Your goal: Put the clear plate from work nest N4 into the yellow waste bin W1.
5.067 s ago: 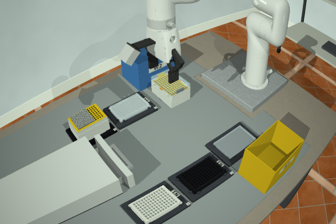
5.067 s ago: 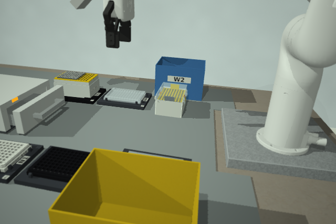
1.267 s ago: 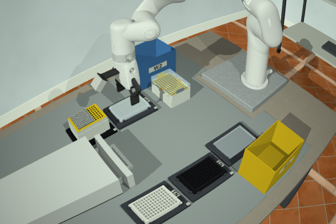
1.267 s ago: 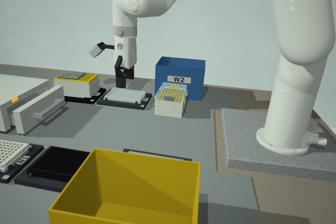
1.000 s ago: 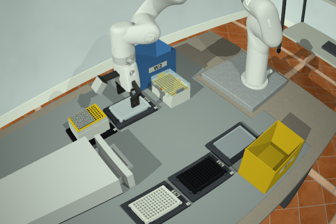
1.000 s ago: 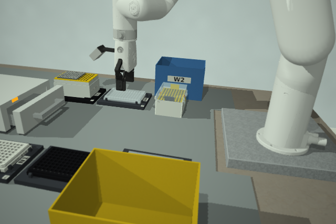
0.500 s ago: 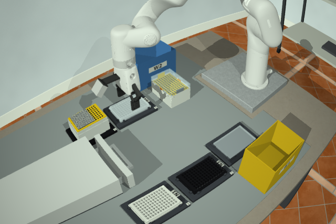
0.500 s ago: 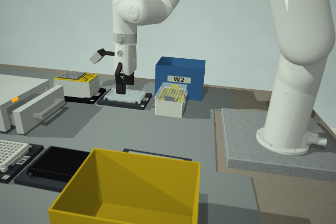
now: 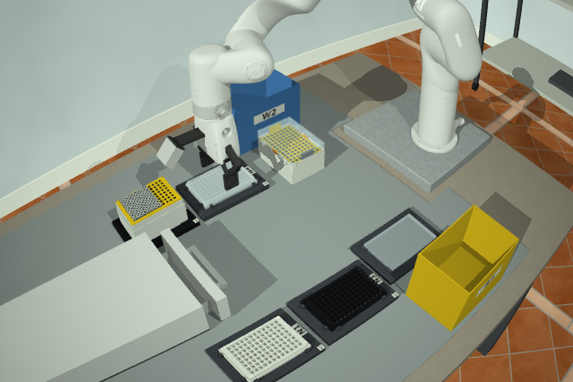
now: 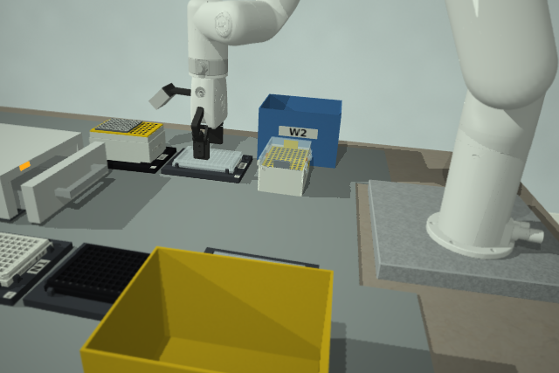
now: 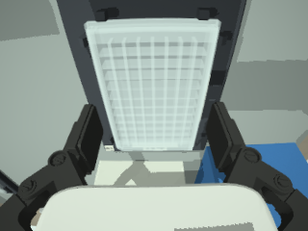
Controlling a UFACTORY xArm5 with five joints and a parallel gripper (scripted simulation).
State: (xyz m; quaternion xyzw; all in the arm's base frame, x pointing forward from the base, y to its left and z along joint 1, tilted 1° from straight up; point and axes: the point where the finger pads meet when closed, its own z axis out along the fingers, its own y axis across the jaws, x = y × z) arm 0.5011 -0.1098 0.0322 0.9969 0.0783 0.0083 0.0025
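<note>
The clear plate lies 3 cm below my hand. Also, from my hand: work nest N4 (4 cm below); yellow-topped rack (17 cm ahead, 3 cm to the left, 1 cm above); tip box (17 cm behind).
</note>
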